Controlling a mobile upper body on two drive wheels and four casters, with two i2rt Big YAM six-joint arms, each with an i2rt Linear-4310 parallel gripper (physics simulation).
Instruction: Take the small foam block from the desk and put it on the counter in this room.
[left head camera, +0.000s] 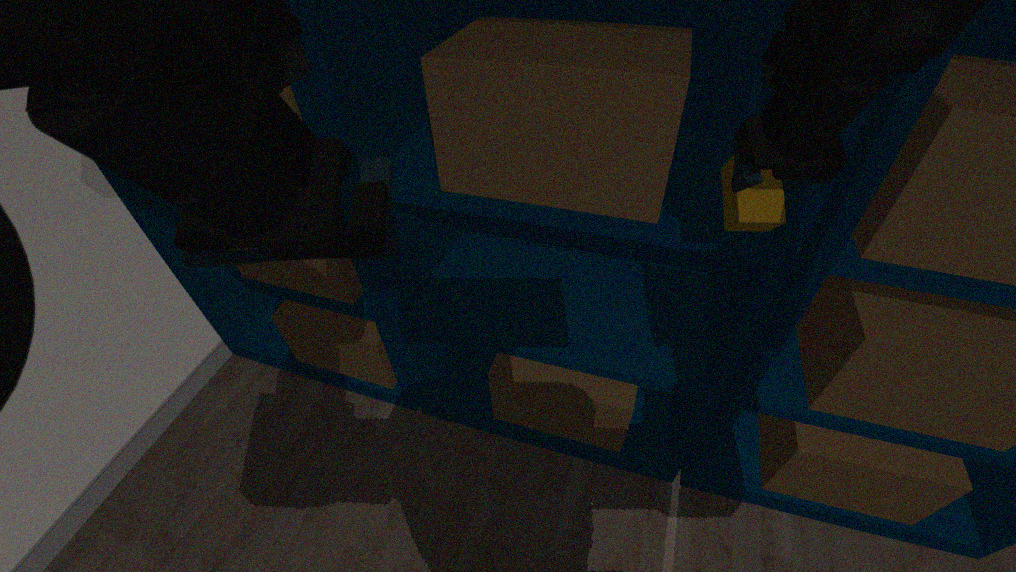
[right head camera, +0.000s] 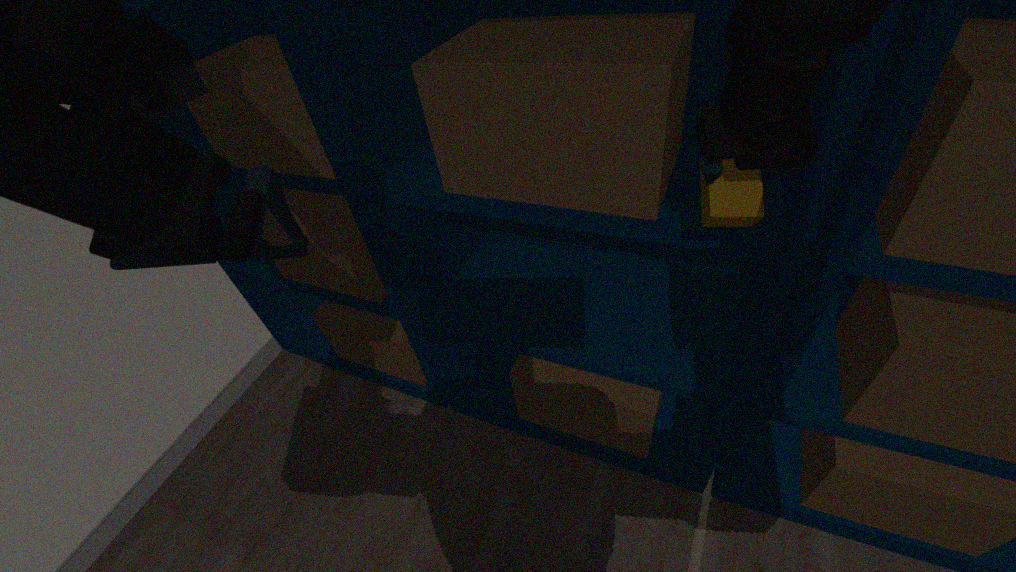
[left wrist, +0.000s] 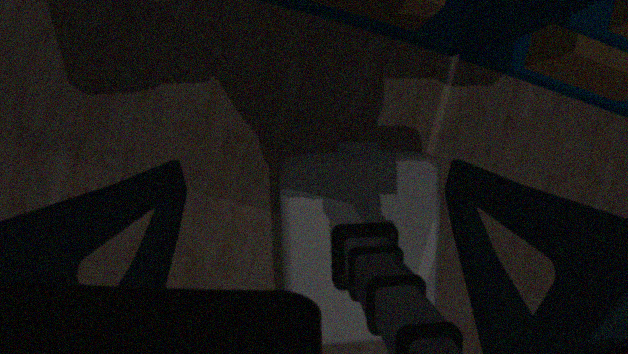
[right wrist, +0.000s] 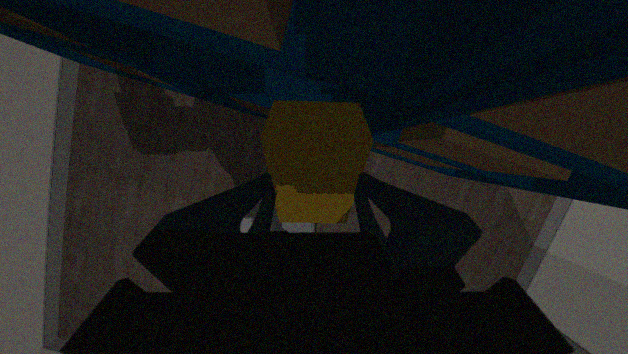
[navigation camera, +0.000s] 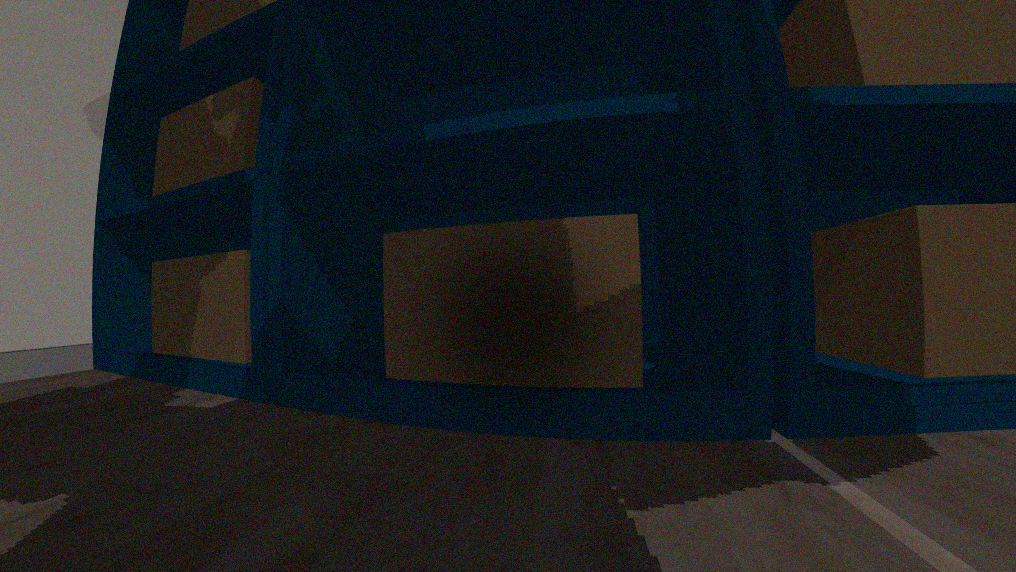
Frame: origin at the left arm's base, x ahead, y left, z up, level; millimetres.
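Seen in the pictures: left gripper, fingertip midpoint: (left head camera: 336, 249) (right head camera: 259, 252) (left wrist: 315, 175); right gripper, fingertip midpoint: (left head camera: 756, 187) (right head camera: 732, 179) (right wrist: 314, 177).
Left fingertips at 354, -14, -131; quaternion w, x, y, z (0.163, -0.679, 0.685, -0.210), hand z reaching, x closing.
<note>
A point is followed by its place in that frame, as x, y, z.
The small foam block (left head camera: 760, 206) {560, -457, -235} (right head camera: 735, 198) {562, -458, -234} (right wrist: 316, 147) {610, -460, -195} is yellow and is held up in the air in front of a blue shelf unit. My right gripper (right wrist: 314, 177) {589, -460, -226} is shut on it, one finger at each side of the block. My left gripper (left wrist: 315, 175) {354, -14, -131} is open, its two fingers wide apart with nothing between them; in the left head camera it shows dark at the left. The desk and the counter do not show in these views.
The blue shelf unit (left head camera: 611, 305) {994, -404, -876} (right head camera: 625, 305) {997, -382, -876} (navigation camera: 511, 415) {794, -260, -1375} stands close in front, with several brown boxes (left head camera: 554, 135) {829, -210, -267} (right head camera: 547, 127) {827, -219, -256} (navigation camera: 511, 305) {813, -266, -1201} on its shelves. A pale wall (left head camera: 92, 284) {994, 1218, -780} (right head camera: 127, 319) {860, 1258, -816} (navigation camera: 42, 213) {1093, 1189, -897} meets it at the left. Robot shadows fall on the wooden floor (navigation camera: 746, 532) {547, -456, -1410}.
</note>
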